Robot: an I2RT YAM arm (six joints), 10 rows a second.
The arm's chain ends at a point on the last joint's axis. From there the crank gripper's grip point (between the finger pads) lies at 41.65 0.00 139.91 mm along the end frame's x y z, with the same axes.
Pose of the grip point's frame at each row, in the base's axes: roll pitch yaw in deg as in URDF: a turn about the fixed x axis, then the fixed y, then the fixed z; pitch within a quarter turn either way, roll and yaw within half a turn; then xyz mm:
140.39 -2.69 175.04 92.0 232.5 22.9
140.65 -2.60 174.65 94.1 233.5 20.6
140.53 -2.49 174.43 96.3 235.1 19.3
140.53 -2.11 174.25 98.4 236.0 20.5
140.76 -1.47 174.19 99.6 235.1 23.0
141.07 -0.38 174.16 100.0 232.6 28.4
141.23 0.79 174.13 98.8 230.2 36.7
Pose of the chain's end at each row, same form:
140.39 -2.69 175.04 130.8 139.6 128.6
140.65 -2.60 174.65 132.1 140.8 126.8
140.53 -2.49 174.43 133.8 142.1 125.4
140.53 -2.11 174.25 134.9 142.9 126.9
140.76 -1.47 174.19 134.8 142.6 130.3
141.07 -0.38 174.16 133.2 140.8 137.0
141.23 0.79 174.13 129.8 138.9 146.3

